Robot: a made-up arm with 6 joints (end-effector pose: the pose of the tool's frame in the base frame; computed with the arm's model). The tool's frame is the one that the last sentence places. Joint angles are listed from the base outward.
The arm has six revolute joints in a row. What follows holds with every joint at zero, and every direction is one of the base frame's.
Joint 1 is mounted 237 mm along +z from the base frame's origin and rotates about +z.
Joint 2 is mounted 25 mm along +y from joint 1 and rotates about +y.
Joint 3 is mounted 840 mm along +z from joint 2 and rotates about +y.
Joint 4 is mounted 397 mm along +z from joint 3 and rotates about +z.
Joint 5 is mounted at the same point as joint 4 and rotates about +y.
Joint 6 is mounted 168 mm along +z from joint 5 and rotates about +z.
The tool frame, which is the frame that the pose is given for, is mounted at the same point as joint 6; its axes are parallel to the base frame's.
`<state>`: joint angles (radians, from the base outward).
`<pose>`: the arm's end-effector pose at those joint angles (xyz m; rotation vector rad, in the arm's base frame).
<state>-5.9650 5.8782 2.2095 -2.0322 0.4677 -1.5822</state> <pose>0.2118 0.0247 0.9152 1.9271 0.4181 1.8559</pose>
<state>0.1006 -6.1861 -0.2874 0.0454 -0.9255 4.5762</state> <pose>-0.1456 0.0043 1.5367 0.9740 -0.7429 -1.3784</pose>
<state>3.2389 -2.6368 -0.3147 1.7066 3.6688 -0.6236</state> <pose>0.4572 0.1037 -0.7433 -0.5435 0.0769 0.8370</pose>
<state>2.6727 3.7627 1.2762 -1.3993 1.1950 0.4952</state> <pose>0.8743 -0.2983 -0.2737 0.8252 1.4642 2.1329</pose>
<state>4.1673 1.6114 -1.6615 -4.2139 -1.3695 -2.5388</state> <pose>-0.5670 -0.7044 0.6369 1.6112 -0.5918 -2.0602</pose>
